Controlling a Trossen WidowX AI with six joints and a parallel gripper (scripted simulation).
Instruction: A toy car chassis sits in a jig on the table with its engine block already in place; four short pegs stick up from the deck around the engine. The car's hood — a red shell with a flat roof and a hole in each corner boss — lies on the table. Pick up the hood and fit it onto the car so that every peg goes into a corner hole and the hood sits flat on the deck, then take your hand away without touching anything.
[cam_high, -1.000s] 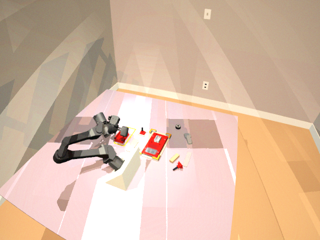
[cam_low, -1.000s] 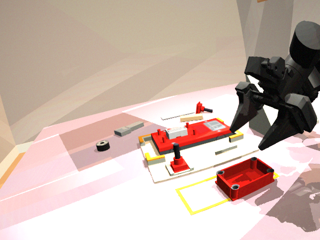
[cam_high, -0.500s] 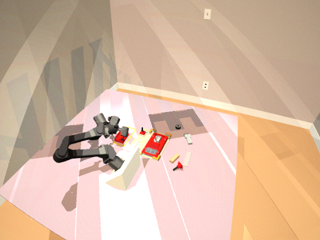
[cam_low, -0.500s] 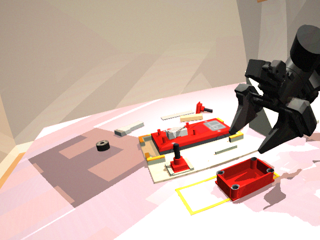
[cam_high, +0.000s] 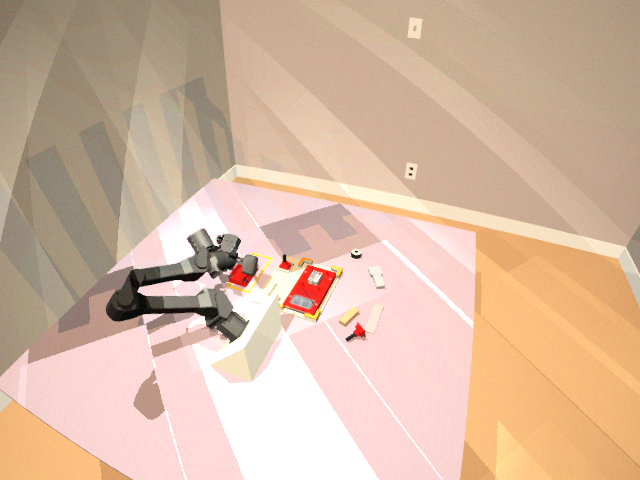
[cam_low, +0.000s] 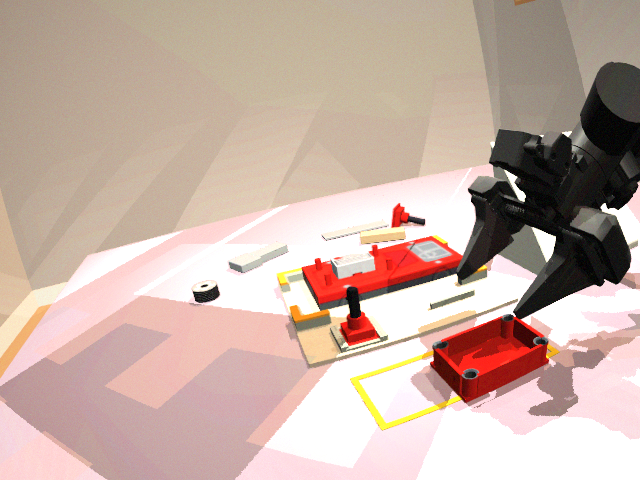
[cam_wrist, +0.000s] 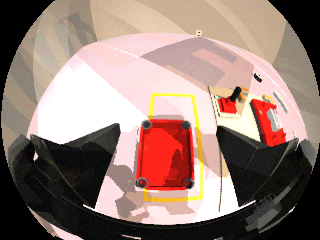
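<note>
The red hood lies 10 mm behind my gripper tip and 70 mm below it. Round my gripper tip: engine block (20 mm ahead, 250 mm to the right, 50 mm below); black wheel (210 mm ahead, 360 mm to the right, 70 mm below); wooden strip (90 mm behind, 390 mm to the right, 70 mm below).
</note>
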